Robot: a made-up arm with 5 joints.
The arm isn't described. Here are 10 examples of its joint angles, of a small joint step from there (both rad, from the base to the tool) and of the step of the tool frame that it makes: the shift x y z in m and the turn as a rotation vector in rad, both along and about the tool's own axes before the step.
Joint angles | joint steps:
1: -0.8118 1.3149 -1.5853 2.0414 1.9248 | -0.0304 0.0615 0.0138 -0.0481 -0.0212
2: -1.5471 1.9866 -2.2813 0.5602 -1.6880 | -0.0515 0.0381 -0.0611 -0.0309 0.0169
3: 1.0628 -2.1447 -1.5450 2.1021 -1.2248 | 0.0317 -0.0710 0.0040 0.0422 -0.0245
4: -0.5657 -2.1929 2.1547 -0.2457 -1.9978 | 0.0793 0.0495 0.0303 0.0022 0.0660
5: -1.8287 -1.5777 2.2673 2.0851 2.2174 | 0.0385 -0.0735 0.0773 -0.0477 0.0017
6: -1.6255 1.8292 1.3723 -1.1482 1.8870 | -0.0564 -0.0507 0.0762 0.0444 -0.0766
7: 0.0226 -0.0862 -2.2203 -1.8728 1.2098 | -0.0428 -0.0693 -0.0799 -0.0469 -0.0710
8: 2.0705 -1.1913 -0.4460 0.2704 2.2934 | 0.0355 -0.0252 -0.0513 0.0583 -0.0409
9: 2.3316 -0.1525 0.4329 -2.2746 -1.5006 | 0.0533 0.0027 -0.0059 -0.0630 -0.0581
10: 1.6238 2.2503 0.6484 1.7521 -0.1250 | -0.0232 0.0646 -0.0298 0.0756 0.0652
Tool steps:
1: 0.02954 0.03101 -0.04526 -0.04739 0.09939 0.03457
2: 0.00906 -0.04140 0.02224 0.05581 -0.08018 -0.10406
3: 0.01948 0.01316 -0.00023 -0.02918 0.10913 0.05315
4: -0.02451 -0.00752 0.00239 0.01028 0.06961 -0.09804
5: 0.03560 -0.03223 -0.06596 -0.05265 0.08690 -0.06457
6: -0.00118 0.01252 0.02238 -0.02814 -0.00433 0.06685
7: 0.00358 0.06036 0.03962 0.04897 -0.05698 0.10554
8: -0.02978 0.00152 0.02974 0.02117 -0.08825 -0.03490
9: -0.03134 0.00939 0.03313 -0.02282 -0.01493 0.05297
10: 0.03211 0.00487 -0.00588 -0.12041 0.06704 -0.09688
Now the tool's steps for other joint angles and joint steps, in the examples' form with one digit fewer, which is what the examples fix.
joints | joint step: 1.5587 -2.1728 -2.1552 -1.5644 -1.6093 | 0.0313 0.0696 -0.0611 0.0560 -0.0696
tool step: 0.0223 0.0058 -0.0174 -0.0847 0.0150 0.0127
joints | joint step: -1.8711 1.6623 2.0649 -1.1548 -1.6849 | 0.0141 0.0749 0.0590 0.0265 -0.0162
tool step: -0.0136 0.0258 -0.0099 0.0919 0.0817 0.0139
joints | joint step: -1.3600 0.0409 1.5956 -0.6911 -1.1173 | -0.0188 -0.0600 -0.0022 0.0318 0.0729
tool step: 0.0229 -0.0106 0.0242 -0.0022 -0.0326 -0.0621
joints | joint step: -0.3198 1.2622 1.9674 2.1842 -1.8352 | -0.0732 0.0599 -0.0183 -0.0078 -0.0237
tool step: 0.0266 -0.0164 -0.0230 0.0828 0.0340 0.0777
